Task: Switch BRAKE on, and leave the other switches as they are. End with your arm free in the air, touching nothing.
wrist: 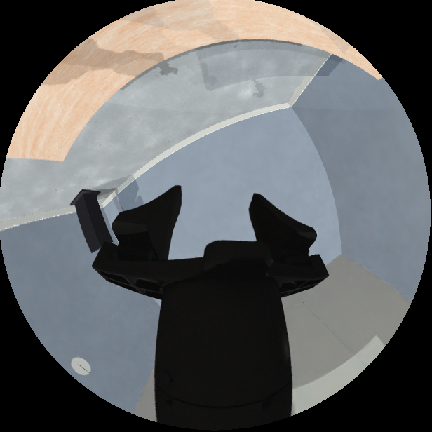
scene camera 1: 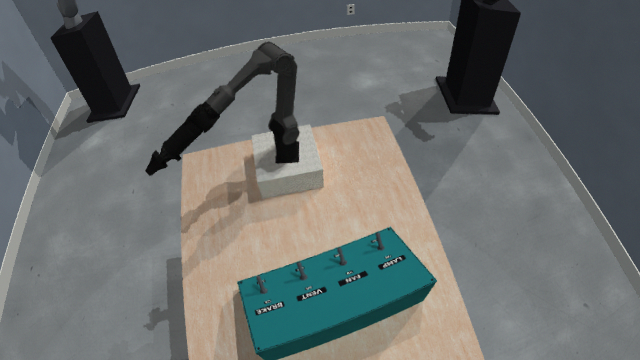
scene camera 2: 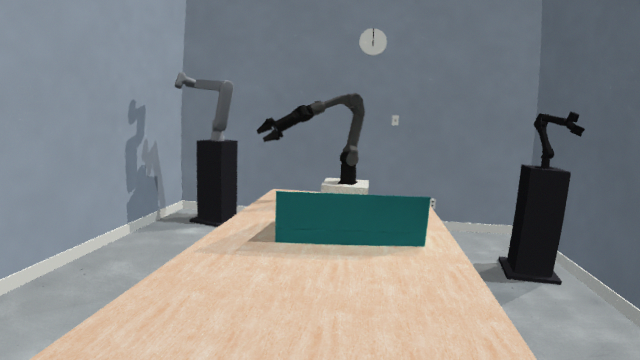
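Observation:
The teal switch box (scene camera 1: 340, 300) (scene camera 2: 352, 219) lies on the table. In scene camera 1 the BRAKE switch (scene camera 1: 262, 285) is at the box's left end, followed by the VENT switch (scene camera 1: 302, 271), the FAN switch (scene camera 1: 342, 257) and the LAMP switch (scene camera 1: 380, 242). All these levers lean alike, toward the robot's side and away from their name labels. The small position marks are hard to read. The levers do not show in scene camera 2. My gripper (scene camera 1: 150, 171) (scene camera 2: 261, 136) (wrist: 216, 197) is open and empty, high in the air beyond the table's left edge, far from the box and touching nothing.
The wooden table (scene camera 1: 350, 195) (scene camera 2: 320, 295) carries my arm's pale base block (scene camera 1: 292, 182) (scene camera 2: 345, 187) behind the box. Black pedestals with other arms stand on the floor, one at the left (scene camera 1: 92, 65) (scene camera 2: 216, 180) and one at the right (scene camera 1: 480, 55) (scene camera 2: 539, 220).

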